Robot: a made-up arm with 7 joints. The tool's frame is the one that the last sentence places. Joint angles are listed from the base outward.
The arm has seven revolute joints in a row. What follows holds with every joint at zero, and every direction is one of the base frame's.
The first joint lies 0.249 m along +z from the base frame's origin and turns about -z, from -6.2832 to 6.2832 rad.
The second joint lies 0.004 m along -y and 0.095 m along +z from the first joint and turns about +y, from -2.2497 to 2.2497 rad.
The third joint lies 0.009 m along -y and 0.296 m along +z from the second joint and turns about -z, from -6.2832 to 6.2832 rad.
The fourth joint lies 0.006 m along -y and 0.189 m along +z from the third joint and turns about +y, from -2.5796 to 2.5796 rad.
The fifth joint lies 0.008 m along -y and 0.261 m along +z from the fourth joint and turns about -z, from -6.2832 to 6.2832 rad.
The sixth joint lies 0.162 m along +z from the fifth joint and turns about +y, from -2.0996 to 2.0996 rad.
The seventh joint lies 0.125 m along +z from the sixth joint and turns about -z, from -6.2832 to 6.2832 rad.
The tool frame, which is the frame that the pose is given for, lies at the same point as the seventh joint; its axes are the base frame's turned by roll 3.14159, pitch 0 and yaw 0 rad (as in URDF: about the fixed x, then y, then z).
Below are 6 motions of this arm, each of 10 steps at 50 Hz.
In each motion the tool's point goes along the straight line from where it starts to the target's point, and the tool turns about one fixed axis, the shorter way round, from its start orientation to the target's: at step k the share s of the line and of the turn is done. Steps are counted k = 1, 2, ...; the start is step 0. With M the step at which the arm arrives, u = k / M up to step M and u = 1 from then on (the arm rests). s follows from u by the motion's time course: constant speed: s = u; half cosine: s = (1 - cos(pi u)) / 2; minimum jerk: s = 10 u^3 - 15 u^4 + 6 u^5.
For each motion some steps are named. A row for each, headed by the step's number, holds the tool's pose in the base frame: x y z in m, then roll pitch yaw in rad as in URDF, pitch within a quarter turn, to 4 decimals.
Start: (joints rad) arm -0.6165 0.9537 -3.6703 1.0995 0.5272 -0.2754 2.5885
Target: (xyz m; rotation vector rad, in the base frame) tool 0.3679 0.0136 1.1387 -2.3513 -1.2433 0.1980
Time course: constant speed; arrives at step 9
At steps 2, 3, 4, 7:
2: 0.4391 0.0150 1.1185 -2.5963 -0.0209 0.9790
3: 0.4290 0.0148 1.1214 -2.6044 -0.0306 0.9747
4: 0.4188 0.0146 1.1243 -2.6125 -0.0403 0.9705
7: 0.3883 0.0140 1.1329 -2.6365 -0.0697 0.9582

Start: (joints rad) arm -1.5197 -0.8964 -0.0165 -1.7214 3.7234 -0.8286 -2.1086
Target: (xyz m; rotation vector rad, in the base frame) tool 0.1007 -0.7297 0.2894 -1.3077 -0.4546 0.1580
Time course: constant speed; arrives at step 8
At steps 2, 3, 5, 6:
2: 0.0629 -0.7090 0.2574 -1.3091 -0.2467 0.3401
3: 0.0692 -0.7124 0.2628 -1.3205 -0.2451 0.3474
5: 0.0818 -0.7193 0.2734 -1.3433 -0.2416 0.3619
6: 0.0881 -0.7228 0.2787 -1.3546 -0.2397 0.3691

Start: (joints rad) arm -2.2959 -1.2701 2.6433 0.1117 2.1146 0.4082 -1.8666
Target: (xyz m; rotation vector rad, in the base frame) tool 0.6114 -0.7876 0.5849 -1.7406 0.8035 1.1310
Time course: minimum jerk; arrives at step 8
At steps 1, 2, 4, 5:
1: 0.6432 -0.7573 0.5920 -2.1585 1.1881 -0.1910
2: 0.6404 -0.7600 0.5914 -2.1540 1.1877 -0.1861
4: 0.6276 -0.7722 0.5885 -2.1337 1.1856 -0.1638
5: 0.6203 -0.7791 0.5869 -2.1223 1.1844 -0.1513

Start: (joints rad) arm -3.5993 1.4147 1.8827 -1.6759 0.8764 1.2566 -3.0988
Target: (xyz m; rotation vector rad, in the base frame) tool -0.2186 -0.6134 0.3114 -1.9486 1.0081 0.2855
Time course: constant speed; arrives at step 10
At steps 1, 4, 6, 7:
1: -0.2513 -0.6397 0.3741 -2.4928 0.6062 -0.8757
4: -0.2404 -0.6310 0.3532 -2.4351 0.5997 -0.8155
6: -0.2331 -0.6251 0.3393 -2.3971 0.5939 -0.7759
7: -0.2295 -0.6222 0.3323 -2.3783 0.5905 -0.7562

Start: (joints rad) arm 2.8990 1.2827 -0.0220 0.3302 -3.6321 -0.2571 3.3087
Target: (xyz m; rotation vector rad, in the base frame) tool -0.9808 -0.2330 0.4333 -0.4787 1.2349 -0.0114
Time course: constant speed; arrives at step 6
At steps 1, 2, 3, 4, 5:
1: -0.9798 -0.2343 0.4314 -0.9281 1.1237 -0.6005
2: -0.9800 -0.2341 0.4317 -0.9367 1.1239 -0.6114
3: -0.9802 -0.2338 0.4321 -0.9452 1.1240 -0.6223
4: -0.9804 -0.2335 0.4325 -0.9538 1.1241 -0.6332
5: -0.9806 -0.2333 0.4329 -0.9624 1.1241 -0.6441

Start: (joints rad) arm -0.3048 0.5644 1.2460 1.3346 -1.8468 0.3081 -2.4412
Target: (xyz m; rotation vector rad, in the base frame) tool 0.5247 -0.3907 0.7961 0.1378 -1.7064 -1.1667
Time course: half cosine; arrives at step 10
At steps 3, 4, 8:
3: 0.6007 -0.3442 0.7742 1.5176 -0.9078 -2.1203
4: 0.5873 -0.3524 0.7780 1.5333 -0.8771 -2.1483
8: 0.5338 -0.3851 0.7935 1.5795 -0.7519 -2.2452

